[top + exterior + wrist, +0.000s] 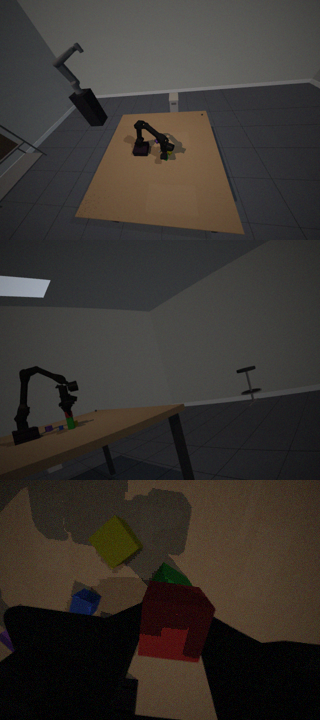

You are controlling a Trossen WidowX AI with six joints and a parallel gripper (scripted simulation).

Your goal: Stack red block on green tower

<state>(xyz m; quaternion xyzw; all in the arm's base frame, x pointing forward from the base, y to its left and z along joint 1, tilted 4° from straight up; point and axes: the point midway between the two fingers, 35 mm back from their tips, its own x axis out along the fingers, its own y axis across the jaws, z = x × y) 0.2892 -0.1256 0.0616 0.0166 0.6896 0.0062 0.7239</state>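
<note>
Right now my gripper tip is 10 mm below the red block. The rest, counted from my gripper tip: small blue block (40 mm behind, 110 mm to the left, 80 mm below); then yellow block (40 mm ahead, 60 mm to the left, 70 mm below); then purple block (110 mm behind, 220 mm to the left, 70 mm below).
</note>
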